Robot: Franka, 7 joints.
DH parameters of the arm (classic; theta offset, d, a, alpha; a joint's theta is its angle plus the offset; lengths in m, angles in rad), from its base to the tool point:
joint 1: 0 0.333 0 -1.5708
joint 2: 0 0 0 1.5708
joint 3: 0 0.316 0.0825 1.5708
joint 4: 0 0 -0.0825 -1.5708
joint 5: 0 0.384 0 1.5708
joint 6: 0 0 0.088 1.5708
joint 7: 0 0.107 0 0
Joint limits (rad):
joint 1: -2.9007..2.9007
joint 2: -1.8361..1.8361
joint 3: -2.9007..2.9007
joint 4: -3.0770..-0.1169
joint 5: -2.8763..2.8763
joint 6: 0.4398..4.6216
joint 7: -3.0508..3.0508
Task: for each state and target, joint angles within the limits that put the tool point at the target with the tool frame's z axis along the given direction. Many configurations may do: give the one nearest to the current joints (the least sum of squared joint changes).
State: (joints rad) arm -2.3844 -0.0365 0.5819 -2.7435 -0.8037 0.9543 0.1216
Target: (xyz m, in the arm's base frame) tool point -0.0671 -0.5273 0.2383 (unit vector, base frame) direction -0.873 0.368 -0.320
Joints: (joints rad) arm -2.1012 0.5209 0.6445 -2.0109 -1.2092 1.3433 0.1216
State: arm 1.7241 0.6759 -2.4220 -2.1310 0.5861 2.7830 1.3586
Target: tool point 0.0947 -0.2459 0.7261 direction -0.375 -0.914 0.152
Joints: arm 0.8905 1.3161 -2.5547 -2.6006 0.4897 3.0938 1.3586
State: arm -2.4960 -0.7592 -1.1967 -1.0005 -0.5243 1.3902 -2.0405
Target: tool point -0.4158 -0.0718 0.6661 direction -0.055 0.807 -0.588
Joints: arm -2.1102 -0.3943 -0.4599 -1.8869 -1.0571 1.1258 -2.0405
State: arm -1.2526 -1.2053 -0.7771 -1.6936 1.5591 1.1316 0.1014
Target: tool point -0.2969 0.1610 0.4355 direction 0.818 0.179 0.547
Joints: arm -1.8718 -1.5522 -1.6177 -2.4156 1.0615 0.6159 0.1014
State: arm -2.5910 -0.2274 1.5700 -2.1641 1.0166 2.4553 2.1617
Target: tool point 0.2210 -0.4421 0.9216 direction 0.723 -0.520 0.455
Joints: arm -2.6870 0.3522 2.1177 -1.2751 1.4234 3.0772 2.1617
